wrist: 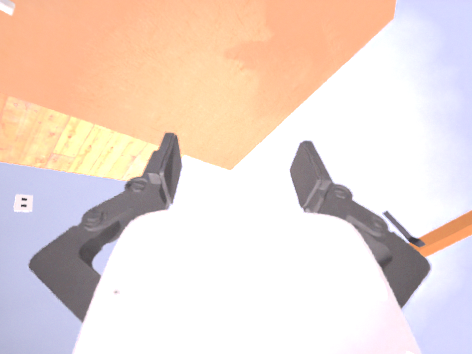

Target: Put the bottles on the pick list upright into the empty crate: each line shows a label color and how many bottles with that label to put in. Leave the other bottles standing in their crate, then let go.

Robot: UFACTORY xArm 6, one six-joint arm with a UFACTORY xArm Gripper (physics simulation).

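Places are measured from the arm's base along level axes (x right, y ahead, z up), in centimetres.
Pixels of known places: gripper, fingertip midpoint: point(238, 152).
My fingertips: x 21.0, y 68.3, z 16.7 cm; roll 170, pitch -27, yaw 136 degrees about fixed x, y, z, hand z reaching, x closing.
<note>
Behind a point stands the place of what it marks.
My gripper point(238, 152) @(x 21.0, y 68.3, z 16.7 cm) is open, its two dark fingers wide apart with nothing between them. It is beyond the corner of the orange-brown table top point(175, 65) @(x 26.4, y 82.1, z -25.3 cm) in the view. No bottles, crates or pick list show in the wrist view. A small part of a white object point(6, 7) @(x 34.4, y 56.2, z -22.3 cm) shows at the top left edge of the view, on the table; I cannot tell what it is.
The table's edges meet at a corner just past the fingertips. A plank wood floor point(85, 145) shows at the left. A blue-grey wall with a white socket point(23, 203) is below it. An orange-brown bar point(447, 232) with a dark handle-like piece point(400, 227) is at the right.
</note>
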